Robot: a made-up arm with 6 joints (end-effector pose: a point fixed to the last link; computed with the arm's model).
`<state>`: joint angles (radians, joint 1 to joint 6).
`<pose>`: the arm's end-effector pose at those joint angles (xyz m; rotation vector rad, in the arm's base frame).
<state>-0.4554 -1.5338 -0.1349 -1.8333 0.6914 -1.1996</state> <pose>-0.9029 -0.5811 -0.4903 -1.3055 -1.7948 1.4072</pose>
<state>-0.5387 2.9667 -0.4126 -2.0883 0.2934 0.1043</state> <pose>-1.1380 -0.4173 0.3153 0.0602 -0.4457 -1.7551</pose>
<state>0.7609 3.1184 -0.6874 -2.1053 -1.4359 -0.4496</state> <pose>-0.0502 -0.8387 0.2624 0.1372 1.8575 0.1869</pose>
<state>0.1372 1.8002 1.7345 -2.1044 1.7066 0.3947</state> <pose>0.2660 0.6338 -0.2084 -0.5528 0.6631 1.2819</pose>
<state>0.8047 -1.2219 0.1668 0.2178 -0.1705 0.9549</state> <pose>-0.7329 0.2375 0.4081 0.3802 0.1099 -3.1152</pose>
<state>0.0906 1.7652 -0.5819 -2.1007 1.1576 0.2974</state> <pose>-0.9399 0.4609 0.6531 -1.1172 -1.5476 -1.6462</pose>
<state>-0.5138 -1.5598 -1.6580 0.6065 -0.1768 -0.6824</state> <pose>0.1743 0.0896 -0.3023 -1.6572 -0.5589 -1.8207</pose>
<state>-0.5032 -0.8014 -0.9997 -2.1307 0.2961 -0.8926</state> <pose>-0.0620 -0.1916 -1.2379 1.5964 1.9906 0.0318</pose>
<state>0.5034 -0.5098 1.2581 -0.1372 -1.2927 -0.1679</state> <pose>-0.6177 -0.3156 0.2071 1.3886 1.4634 -2.3721</pose>
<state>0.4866 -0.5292 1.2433 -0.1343 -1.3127 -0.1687</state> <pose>-0.6241 -0.3113 0.1944 1.4202 1.4045 -2.3444</pose>
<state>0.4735 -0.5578 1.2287 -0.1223 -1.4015 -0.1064</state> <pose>-0.6289 -0.3251 0.1554 1.4168 1.2670 -2.2216</pose>
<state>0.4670 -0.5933 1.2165 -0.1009 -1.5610 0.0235</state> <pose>-0.6186 -0.3663 0.0959 1.3579 1.0517 -2.0081</pose>
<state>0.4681 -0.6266 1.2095 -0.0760 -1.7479 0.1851</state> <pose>-0.5831 -0.4263 0.0421 1.2589 0.8142 -1.7644</pose>
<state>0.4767 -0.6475 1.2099 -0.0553 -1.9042 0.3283</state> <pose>-0.5360 -0.4800 0.0120 1.1629 0.6281 -1.5626</pose>
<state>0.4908 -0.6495 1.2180 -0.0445 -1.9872 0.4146</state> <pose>-0.5037 -0.5088 0.0010 1.1065 0.5445 -1.4548</pose>
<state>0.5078 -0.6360 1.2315 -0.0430 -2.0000 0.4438</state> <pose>-0.4947 -0.5149 -0.0014 1.0898 0.5550 -1.4363</pose>
